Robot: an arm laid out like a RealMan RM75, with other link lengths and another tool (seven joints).
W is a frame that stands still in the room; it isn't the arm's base.
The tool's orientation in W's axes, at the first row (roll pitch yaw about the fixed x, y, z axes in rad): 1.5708, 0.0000, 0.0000
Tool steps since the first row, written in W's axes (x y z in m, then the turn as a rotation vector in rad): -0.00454, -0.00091, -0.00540, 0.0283, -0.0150, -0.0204; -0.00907, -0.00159, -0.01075, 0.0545, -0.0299, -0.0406; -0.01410, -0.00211, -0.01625, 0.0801, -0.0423, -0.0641; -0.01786, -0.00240, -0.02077, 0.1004, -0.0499, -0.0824; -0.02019, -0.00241, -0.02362, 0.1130, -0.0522, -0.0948; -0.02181, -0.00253, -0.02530, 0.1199, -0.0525, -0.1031
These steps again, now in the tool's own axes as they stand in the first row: -0.00454, -0.00540, 0.00091, 0.0283, -0.0204, 0.0150; -0.00907, -0.01075, 0.00159, 0.0545, -0.0406, 0.0299; -0.01410, -0.01625, 0.00211, 0.0801, -0.0641, 0.0423; -0.01786, -0.02077, 0.00240, 0.1004, -0.0824, 0.0499; -0.02019, -0.02362, 0.00241, 0.1130, -0.0948, 0.0522; -0.02181, -0.02530, 0.00253, 0.1199, -0.1031, 0.0525
